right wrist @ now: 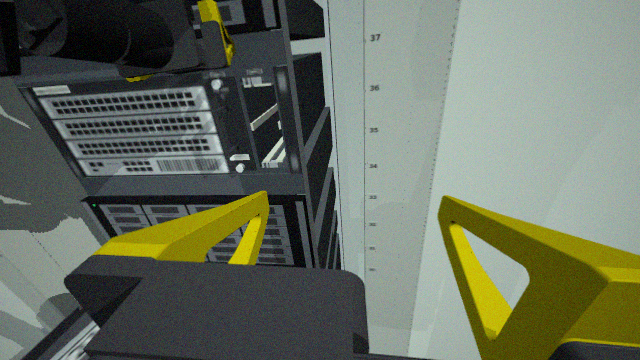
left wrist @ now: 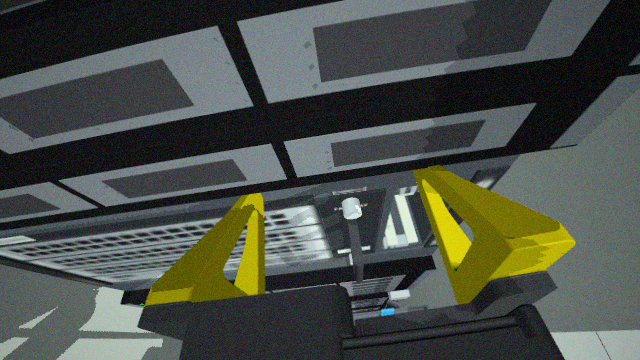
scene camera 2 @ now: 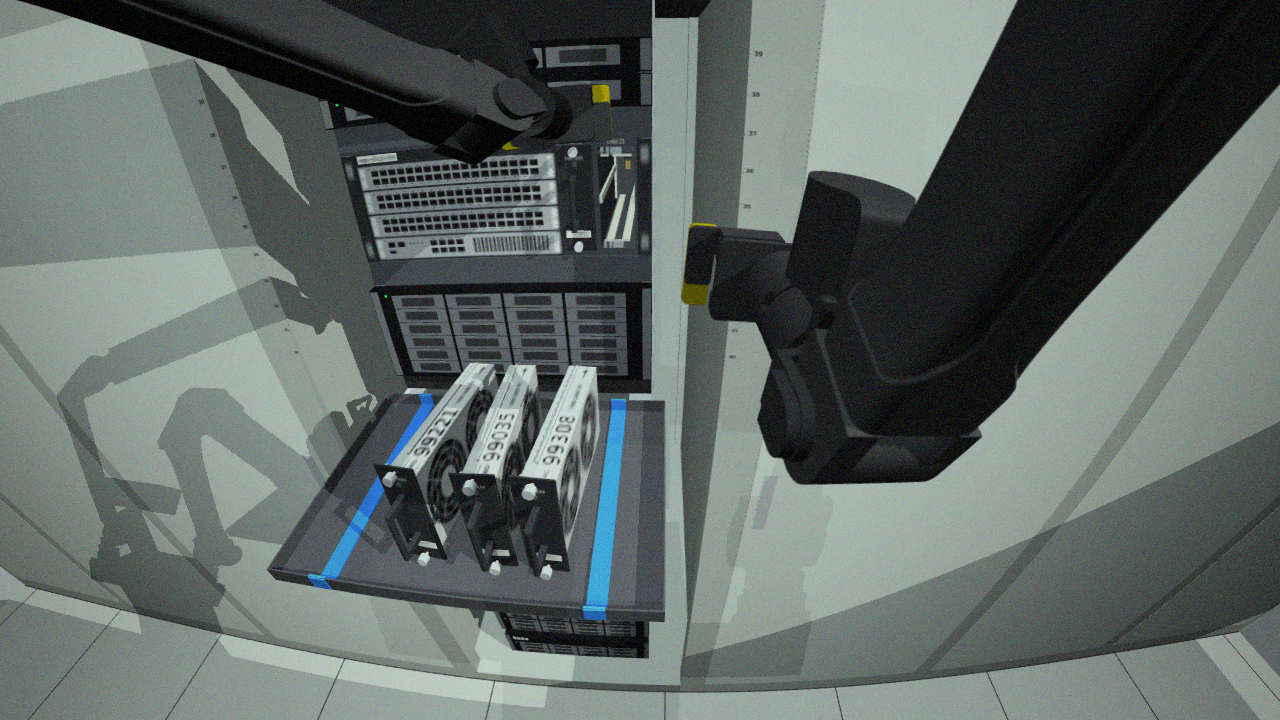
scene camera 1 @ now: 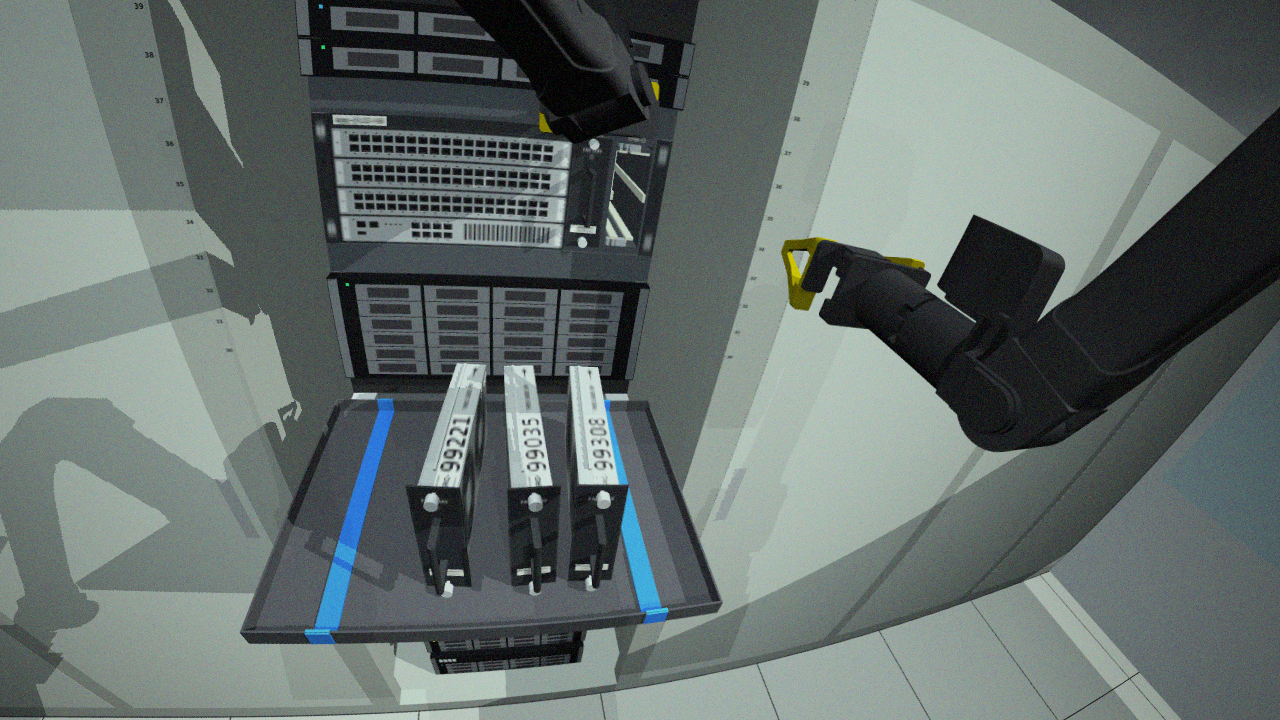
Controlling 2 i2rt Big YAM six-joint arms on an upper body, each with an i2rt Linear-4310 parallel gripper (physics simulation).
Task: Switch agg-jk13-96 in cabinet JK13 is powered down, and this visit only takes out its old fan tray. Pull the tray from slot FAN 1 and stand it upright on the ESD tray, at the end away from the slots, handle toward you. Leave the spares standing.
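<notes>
The old fan tray (scene camera 1: 586, 190) (scene camera 2: 577, 192) (left wrist: 355, 242) (right wrist: 231, 120) sits in the switch's left fan slot, black-faced with white thumbscrews and a handle. My left gripper (scene camera 1: 599, 107) (scene camera 2: 555, 120) (left wrist: 333, 176) (right wrist: 203, 52) is open and empty, in front of and above it; in the left wrist view its handle shows between the fingers. My right gripper (scene camera 1: 852, 268) (scene camera 2: 698, 264) (right wrist: 351, 202) is open and empty, right of the cabinet opening. Spares 99221 (scene camera 1: 453, 443) (scene camera 2: 435, 432), 99035 (scene camera 1: 534, 443) (scene camera 2: 499, 436) and 99308 (scene camera 1: 599, 443) (scene camera 2: 560, 438) stand upright on the ESD tray (scene camera 1: 299, 546) (scene camera 2: 313, 530), handles toward the front.
The fan slot beside the old tray is open, with pale rails (scene camera 1: 617, 223) (scene camera 2: 615, 223) (right wrist: 272, 152) inside. Servers (scene camera 1: 371, 60) are above the switch (scene camera 1: 447, 186) and a drive shelf (scene camera 1: 490, 329) below it. Blue strips (scene camera 1: 354, 514) (scene camera 2: 605, 510) cross the ESD tray on both sides of the spares.
</notes>
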